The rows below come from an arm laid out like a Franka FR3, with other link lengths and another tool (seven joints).
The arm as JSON. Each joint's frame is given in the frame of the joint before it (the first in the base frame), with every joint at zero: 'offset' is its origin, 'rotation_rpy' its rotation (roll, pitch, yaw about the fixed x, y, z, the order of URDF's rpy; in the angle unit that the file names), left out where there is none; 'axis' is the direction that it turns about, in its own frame. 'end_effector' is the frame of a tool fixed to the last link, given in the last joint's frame.
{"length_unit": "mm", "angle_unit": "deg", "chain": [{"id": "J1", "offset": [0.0, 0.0, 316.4], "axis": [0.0, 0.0, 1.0]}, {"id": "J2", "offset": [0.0, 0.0, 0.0], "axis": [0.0, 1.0, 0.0]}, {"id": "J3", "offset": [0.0, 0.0, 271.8], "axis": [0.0, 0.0, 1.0]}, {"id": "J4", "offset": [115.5, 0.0, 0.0], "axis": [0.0, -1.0, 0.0]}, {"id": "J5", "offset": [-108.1, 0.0, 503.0], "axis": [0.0, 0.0, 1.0]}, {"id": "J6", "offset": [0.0, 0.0, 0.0], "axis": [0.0, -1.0, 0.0]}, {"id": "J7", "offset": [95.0, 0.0, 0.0], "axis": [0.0, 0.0, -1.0]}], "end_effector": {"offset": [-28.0, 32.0, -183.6], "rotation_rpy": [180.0, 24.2, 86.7]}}
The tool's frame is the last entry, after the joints.
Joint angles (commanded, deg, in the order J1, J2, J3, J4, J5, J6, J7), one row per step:
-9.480 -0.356 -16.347 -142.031 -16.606 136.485 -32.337
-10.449 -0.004 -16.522 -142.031 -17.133 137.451 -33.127
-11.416 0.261 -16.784 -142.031 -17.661 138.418 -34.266
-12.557 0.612 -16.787 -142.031 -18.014 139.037 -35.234
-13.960 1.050 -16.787 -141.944 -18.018 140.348 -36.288
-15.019 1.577 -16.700 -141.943 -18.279 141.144 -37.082
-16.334 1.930 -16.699 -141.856 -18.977 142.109 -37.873
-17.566 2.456 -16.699 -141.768 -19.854 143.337 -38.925
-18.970 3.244 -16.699 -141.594 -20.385 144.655 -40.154
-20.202 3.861 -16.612 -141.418 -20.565 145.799 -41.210
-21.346 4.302 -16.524 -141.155 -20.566 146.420 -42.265
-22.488 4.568 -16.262 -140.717 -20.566 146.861 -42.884
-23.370 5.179 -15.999 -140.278 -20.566 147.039 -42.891
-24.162 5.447 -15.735 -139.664 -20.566 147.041 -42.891
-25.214 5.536 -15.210 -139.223 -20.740 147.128 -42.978
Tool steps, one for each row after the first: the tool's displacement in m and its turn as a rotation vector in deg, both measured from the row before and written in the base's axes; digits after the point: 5 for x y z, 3 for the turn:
-0.00401 -0.01130 -0.00245 -0.331 -0.318 0.216
-0.00442 -0.01220 -0.00157 -0.306 -0.336 0.480
-0.00559 -0.01071 -0.00261 -0.138 0.014 0.200
-0.00451 -0.01316 -0.00232 -0.155 -0.717 -0.118
-0.00526 -0.00878 -0.00413 -0.126 -0.027 0.168
-0.00559 -0.01268 -0.00167 -0.485 -0.276 0.213
-0.00551 -0.01221 -0.00297 -0.569 -0.232 0.759
-0.00692 -0.01325 -0.00469 -0.377 -0.201 0.511
-0.00523 -0.01069 -0.00332 -0.235 -0.347 0.284
-0.00503 -0.01002 -0.00148 -0.106 -0.158 0.115
-0.00243 -0.00941 0.00123 -0.252 -0.381 -0.170
-0.00294 -0.00614 -0.00238 -0.081 0.053 -0.563
-0.00019 -0.00689 0.00204 -0.261 -0.240 -0.513
-0.00057 -0.00643 0.00250 -0.301 -0.270 -0.272

